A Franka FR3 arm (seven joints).
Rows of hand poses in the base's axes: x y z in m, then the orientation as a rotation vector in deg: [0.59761 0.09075 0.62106 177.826 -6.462 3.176]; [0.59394 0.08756 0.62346 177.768 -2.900 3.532]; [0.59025 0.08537 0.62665 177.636 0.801 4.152]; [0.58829 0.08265 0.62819 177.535 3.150 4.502]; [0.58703 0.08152 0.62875 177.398 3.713 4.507]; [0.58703 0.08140 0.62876 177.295 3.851 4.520]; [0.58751 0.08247 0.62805 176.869 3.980 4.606]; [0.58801 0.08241 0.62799 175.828 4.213 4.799]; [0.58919 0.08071 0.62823 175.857 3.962 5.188]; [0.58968 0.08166 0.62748 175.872 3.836 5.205]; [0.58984 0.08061 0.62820 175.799 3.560 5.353]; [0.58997 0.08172 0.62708 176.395 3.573 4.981]
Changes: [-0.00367 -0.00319 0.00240 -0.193 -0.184 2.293]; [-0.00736 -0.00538 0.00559 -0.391 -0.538 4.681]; [-0.00932 -0.00810 0.00713 -0.493 -0.736 6.199]; [-0.01058 -0.00923 0.00769 -0.625 -0.730 6.561]; [-0.01058 -0.00935 0.00770 -0.727 -0.735 6.650]; [-0.01010 -0.00828 0.00699 -1.152 -0.781 6.733]; [-0.00960 -0.00834 0.00693 -2.189 -0.883 6.882]; [-0.00842 -0.01004 0.00717 -2.162 -1.140 6.723]; [-0.00793 -0.00909 0.00642 -2.148 -1.153 6.641]; [-0.00777 -0.01014 0.00714 -2.222 -1.251 6.463]; [-0.00764 -0.00903 0.00602 -1.628 -1.019 6.471]
